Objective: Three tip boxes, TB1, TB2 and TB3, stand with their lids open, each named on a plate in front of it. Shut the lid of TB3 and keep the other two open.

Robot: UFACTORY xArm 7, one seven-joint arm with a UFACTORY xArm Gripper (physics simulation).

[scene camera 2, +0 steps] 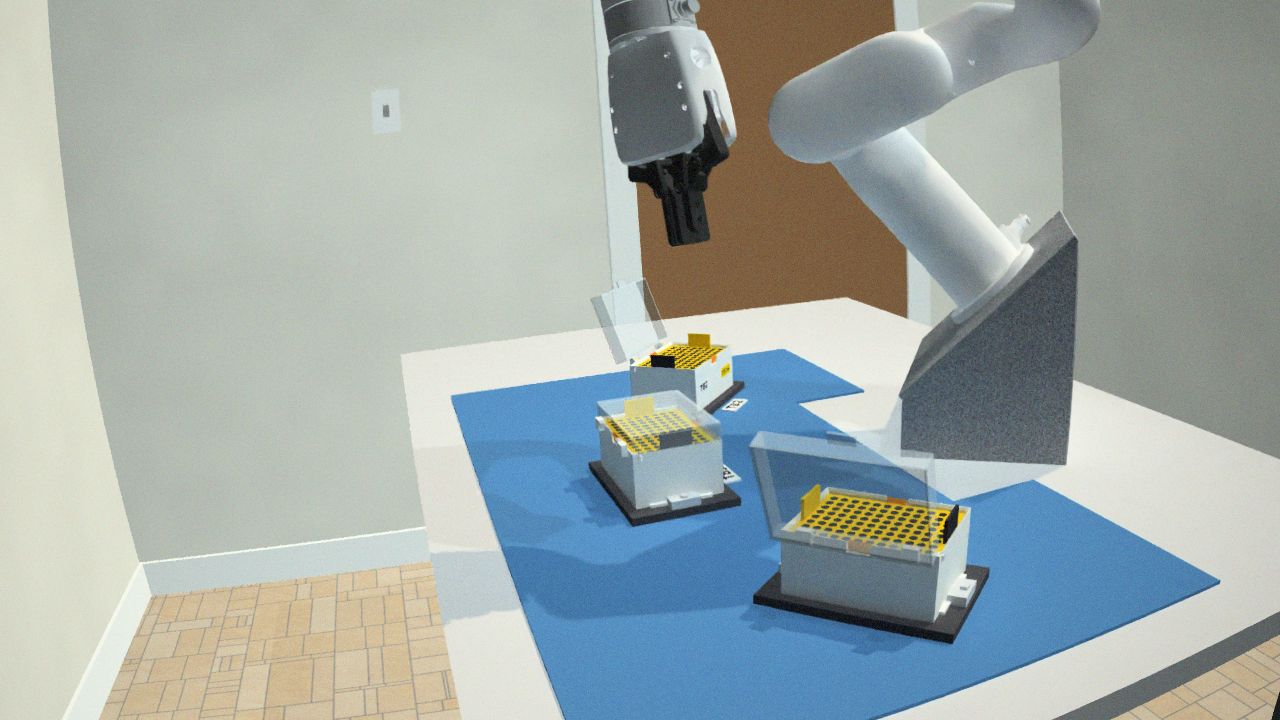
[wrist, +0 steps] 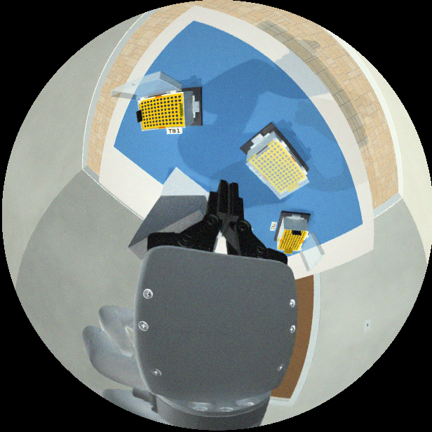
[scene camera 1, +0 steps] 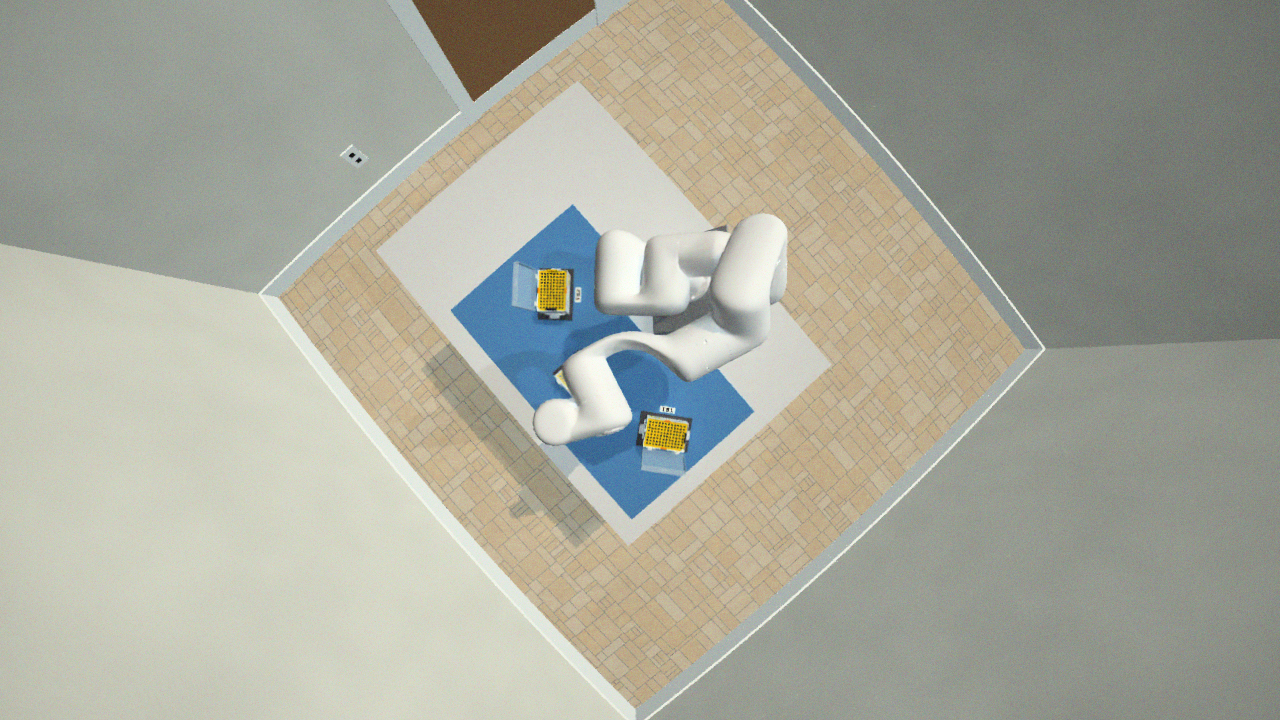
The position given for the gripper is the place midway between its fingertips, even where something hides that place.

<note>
In view: the gripper [scene camera 2: 690, 243], a blue mat [scene camera 1: 527, 350], a tip box [scene camera 1: 568, 313], a tip box [scene camera 2: 651, 487] and a tip box [wrist: 191, 97].
The gripper is seen too in the wrist view [wrist: 224, 191]. The blue mat is seen too in the wrist view [wrist: 242, 90].
</note>
